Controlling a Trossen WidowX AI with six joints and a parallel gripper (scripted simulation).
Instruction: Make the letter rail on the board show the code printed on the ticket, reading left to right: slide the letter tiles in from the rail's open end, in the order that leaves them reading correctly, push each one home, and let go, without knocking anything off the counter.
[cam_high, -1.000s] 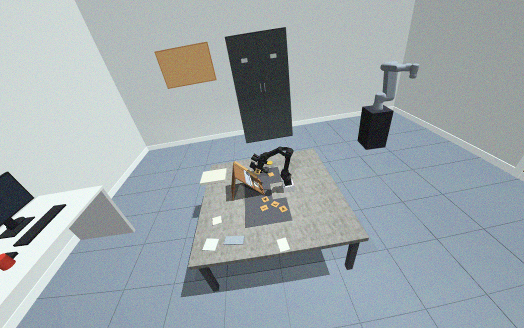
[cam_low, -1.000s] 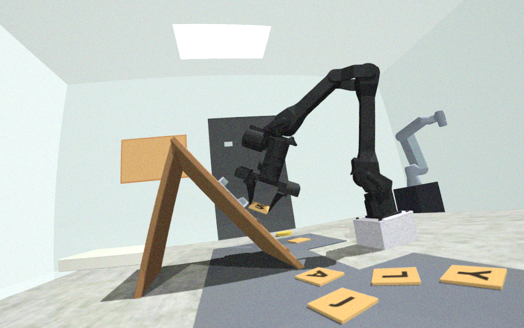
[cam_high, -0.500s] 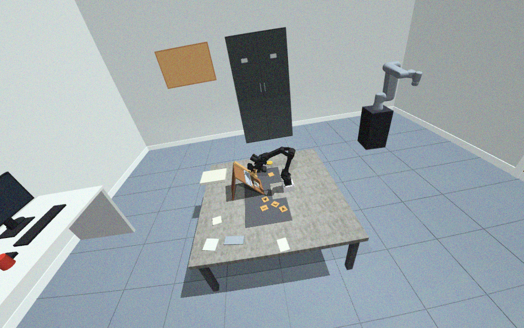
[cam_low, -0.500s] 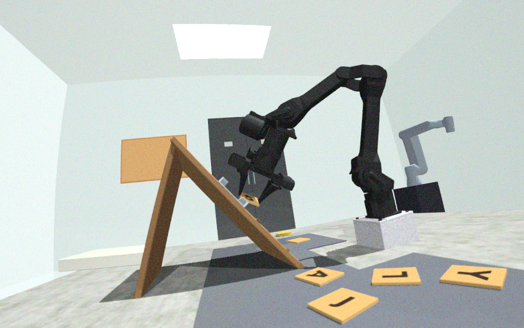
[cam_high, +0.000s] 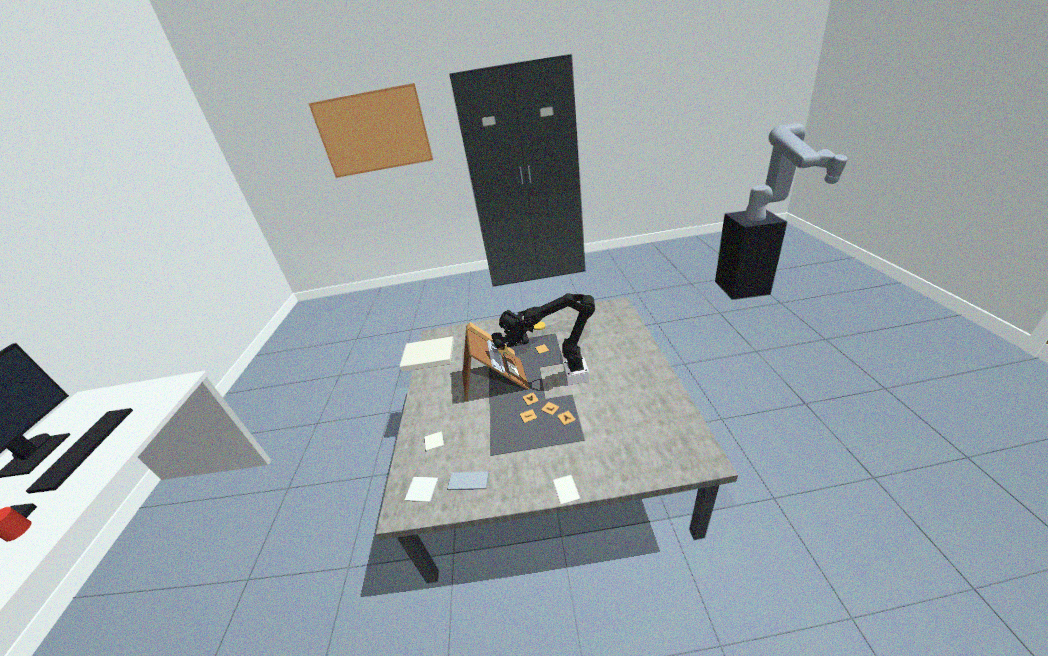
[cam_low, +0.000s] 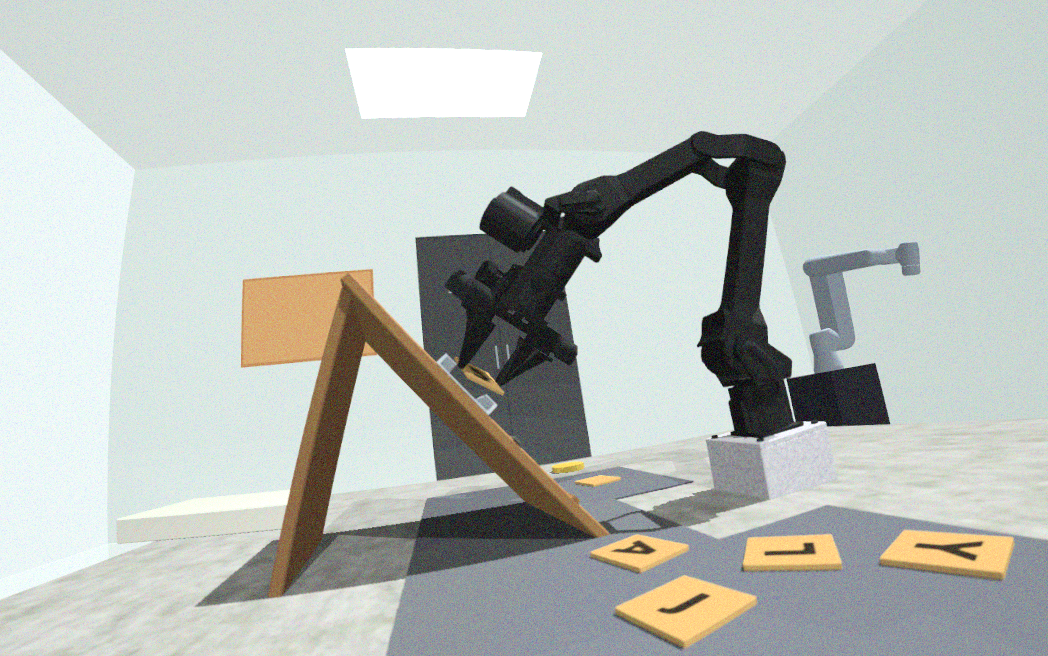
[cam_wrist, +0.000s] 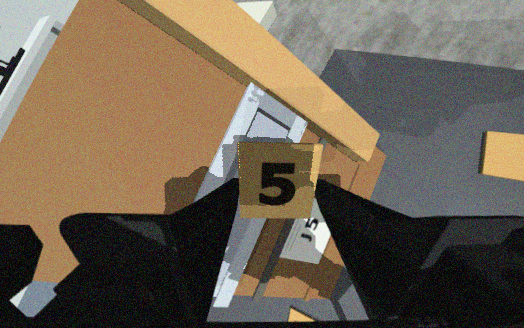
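Now: gripper tip 110 mm above the white ticket, 30 mm to the right of it and 30 mm past it. From my gripper tip the other things lie so: dark mat: 180 mm below, 130 mm behind, 80 mm to the left; then orange tile: 190 mm behind, 180 mm to the right, 180 mm below; then orange tile marked 5: right at my gripper tip.
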